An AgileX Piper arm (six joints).
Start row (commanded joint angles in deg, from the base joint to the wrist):
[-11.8, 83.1, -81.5, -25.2, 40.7, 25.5]
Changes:
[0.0, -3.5, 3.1, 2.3, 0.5, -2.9]
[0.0, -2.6, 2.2, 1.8, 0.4, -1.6]
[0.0, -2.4, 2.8, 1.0, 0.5, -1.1]
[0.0, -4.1, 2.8, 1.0, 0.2, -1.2]
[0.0, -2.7, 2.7, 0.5, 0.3, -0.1]
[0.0, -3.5, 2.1, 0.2, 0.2, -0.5]
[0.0, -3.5, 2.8, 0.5, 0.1, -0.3]
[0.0, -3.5, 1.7, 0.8, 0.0, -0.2]
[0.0, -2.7, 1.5, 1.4, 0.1, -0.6]
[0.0, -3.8, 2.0, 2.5, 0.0, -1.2]
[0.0, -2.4, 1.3, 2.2, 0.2, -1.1]
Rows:
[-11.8, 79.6, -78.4, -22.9, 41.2, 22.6]
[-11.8, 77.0, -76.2, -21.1, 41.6, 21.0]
[-11.8, 74.6, -73.4, -20.1, 42.1, 19.9]
[-11.8, 70.5, -70.6, -19.1, 42.3, 18.7]
[-11.8, 67.8, -67.9, -18.6, 42.6, 18.6]
[-11.8, 64.3, -65.8, -18.4, 42.8, 18.1]
[-11.8, 60.8, -63.0, -17.9, 42.9, 17.8]
[-11.8, 57.3, -61.3, -17.1, 42.9, 17.6]
[-11.8, 54.6, -59.8, -15.7, 43.0, 17.0]
[-11.8, 50.8, -57.8, -13.2, 43.0, 15.8]
[-11.8, 48.4, -56.5, -11.0, 43.2, 14.7]

